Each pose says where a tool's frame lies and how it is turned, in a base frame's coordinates. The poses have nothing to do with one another.
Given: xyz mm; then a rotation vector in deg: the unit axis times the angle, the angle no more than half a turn.
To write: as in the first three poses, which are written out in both.
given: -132 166 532 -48.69 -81.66 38.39
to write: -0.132 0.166 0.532 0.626 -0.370 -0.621 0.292
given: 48 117 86 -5.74 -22.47 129.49
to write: 0.048 0.117 0.086 0.410 -0.040 -0.156 0.898
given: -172 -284 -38 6.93 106.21 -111.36
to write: -0.172 -0.284 -0.038 0.225 0.044 0.672 -0.704
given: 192 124 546 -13.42 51.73 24.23
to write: 0.192 0.124 0.546 0.872 -0.112 0.432 0.202
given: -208 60 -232 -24.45 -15.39 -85.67
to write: -0.208 0.060 -0.232 0.705 -0.192 -0.121 -0.672
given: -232 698 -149 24.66 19.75 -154.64
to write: -0.232 0.698 -0.149 0.192 0.153 0.123 -0.961
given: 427 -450 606 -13.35 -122.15 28.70
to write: 0.427 -0.450 0.606 0.453 -0.094 -0.863 0.203
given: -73 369 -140 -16.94 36.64 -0.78
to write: -0.073 0.369 -0.140 0.939 -0.145 0.313 -0.007
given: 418 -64 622 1.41 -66.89 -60.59
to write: 0.418 -0.064 0.622 0.705 0.011 -0.525 -0.476
